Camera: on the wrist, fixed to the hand. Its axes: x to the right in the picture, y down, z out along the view.
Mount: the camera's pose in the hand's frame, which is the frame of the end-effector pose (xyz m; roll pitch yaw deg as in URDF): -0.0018 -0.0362 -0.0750 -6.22 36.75 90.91
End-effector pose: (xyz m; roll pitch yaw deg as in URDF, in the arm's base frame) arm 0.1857 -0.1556 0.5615 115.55 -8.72 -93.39
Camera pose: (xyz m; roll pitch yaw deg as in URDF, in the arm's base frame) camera 0.2689 -0.1588 0.5609 -47.25 -75.37 36.31
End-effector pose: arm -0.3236 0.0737 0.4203 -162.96 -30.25 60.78
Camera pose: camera -0.3556 0.0423 0.4905 -154.80 -16.56 -40.10
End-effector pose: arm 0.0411 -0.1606 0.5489 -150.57 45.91 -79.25
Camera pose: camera 0.0468 -0.2190 0.6080 127.14 -5.61 -164.48
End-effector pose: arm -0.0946 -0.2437 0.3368 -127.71 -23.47 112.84
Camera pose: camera -0.0482 -0.2581 0.4044 -162.68 14.52 28.47
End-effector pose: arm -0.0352 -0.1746 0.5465 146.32 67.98 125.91
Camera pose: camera -0.1159 -0.1854 0.5640 90.99 -21.41 104.83
